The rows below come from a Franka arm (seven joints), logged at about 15 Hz.
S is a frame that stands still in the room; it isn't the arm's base.
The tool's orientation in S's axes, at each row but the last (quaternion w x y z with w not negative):
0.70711 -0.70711 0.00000 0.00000
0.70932 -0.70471 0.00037 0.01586
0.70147 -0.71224 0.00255 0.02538
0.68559 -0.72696 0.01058 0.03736
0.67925 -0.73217 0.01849 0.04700
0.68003 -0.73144 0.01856 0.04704
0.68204 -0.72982 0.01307 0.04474
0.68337 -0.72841 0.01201 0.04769
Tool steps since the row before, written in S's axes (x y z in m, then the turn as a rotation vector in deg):
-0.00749 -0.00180 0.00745 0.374 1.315 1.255
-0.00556 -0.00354 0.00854 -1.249 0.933 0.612
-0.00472 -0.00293 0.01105 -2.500 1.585 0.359
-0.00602 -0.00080 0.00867 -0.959 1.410 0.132
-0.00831 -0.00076 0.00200 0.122 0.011 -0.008
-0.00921 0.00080 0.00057 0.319 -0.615 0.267
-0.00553 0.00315 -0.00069 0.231 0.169 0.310
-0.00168 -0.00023 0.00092 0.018 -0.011 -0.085
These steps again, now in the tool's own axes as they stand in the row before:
-0.00749 -0.00745 -0.00180 0.374 -1.255 1.315
-0.00583 -0.00843 -0.00336 -1.242 -0.577 0.964
-0.00525 -0.01081 -0.00294 -2.460 -0.286 1.660
-0.00663 -0.00819 -0.00105 -0.915 -0.152 1.437
-0.00848 -0.00117 -0.00054 0.123 -0.004 0.006
-0.00919 0.00021 0.00116 0.270 -0.248 -0.646
-0.00532 0.00091 0.00345 0.211 -0.338 0.137
-0.00176 -0.00076 -0.00020 0.025 0.084 -0.007

